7 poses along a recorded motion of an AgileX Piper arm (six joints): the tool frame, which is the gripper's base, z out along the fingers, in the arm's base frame.
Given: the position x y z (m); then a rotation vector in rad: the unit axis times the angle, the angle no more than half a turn.
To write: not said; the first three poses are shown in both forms.
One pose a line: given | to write
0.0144 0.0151 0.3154 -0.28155 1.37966 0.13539 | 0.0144 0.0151 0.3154 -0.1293 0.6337 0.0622 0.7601
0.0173 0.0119 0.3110 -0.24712 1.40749 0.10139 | 0.0173 0.0119 0.3110 -0.1133 0.6451 0.0465 0.7542
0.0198 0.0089 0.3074 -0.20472 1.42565 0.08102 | 0.0198 0.0089 0.3074 -0.0937 0.6526 0.0371 0.7510
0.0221 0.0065 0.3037 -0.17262 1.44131 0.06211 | 0.0221 0.0065 0.3037 -0.0789 0.6589 0.0284 0.7475
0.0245 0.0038 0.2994 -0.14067 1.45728 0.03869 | 0.0245 0.0038 0.2994 -0.0642 0.6652 0.0177 0.7437
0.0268 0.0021 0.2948 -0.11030 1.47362 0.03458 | 0.0268 0.0021 0.2948 -0.0503 0.6715 0.0158 0.7391
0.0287 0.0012 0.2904 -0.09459 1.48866 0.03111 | 0.0287 0.0012 0.2904 -0.0430 0.6772 0.0142 0.7344
